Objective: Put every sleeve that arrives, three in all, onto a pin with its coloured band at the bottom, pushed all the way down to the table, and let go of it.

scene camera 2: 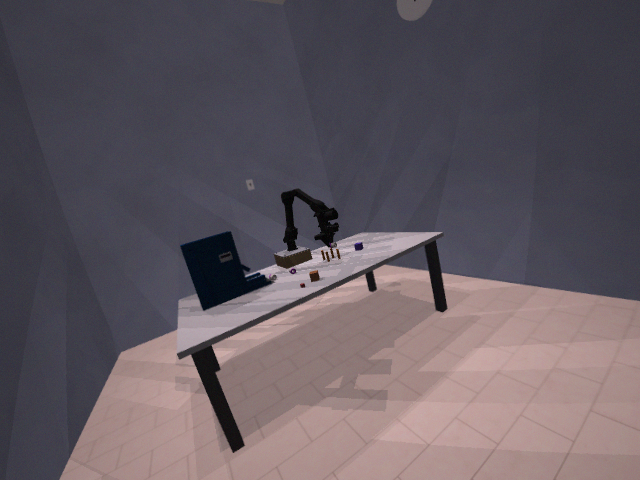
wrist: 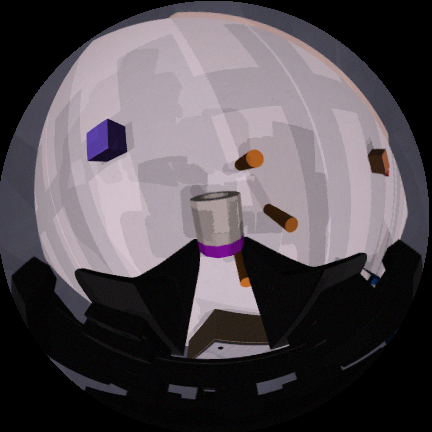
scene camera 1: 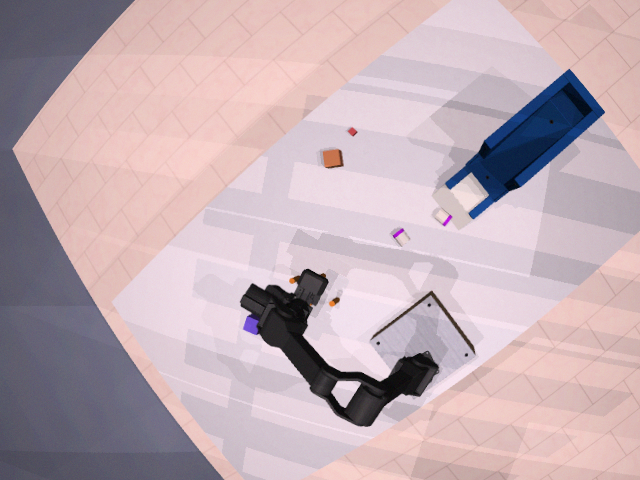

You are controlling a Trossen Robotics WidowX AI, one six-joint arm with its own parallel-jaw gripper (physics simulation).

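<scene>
My gripper (wrist: pixel 220 243) (scene camera 2: pixel 330 243) is shut on a light grey sleeve (wrist: pixel 217 220) (scene camera 2: pixel 333 244). Its purple band is at the fingertips and its open grey end points away from them. The sleeve is above the table near the pins; its exact tilt is hard to tell. Upright orange-brown pins (scene camera 1: pixel 334 301) (scene camera 2: pixel 338 254) (wrist: pixel 290 224) stand bare beside and below it. In the wrist view, part of the pin group is hidden behind the sleeve and fingers. Two more sleeves lie on their sides: one (scene camera 1: pixel 402 238) (scene camera 2: pixel 293 270) on the table, another (scene camera 1: pixel 442 216) (scene camera 2: pixel 273 277) by the chute mouth.
A blue chute (scene camera 1: pixel 527 109) (scene camera 2: pixel 211 273) holds a white block (scene camera 1: pixel 469 192) at its mouth. A purple cube (scene camera 1: pixel 251 324) (scene camera 2: pixel 358 246) (wrist: pixel 106 141) stands near the arm. An orange cube (scene camera 1: pixel 332 158) (scene camera 2: pixel 314 275) (wrist: pixel 378 161) and a small red cube (scene camera 1: pixel 352 131) (scene camera 2: pixel 302 285) stand apart.
</scene>
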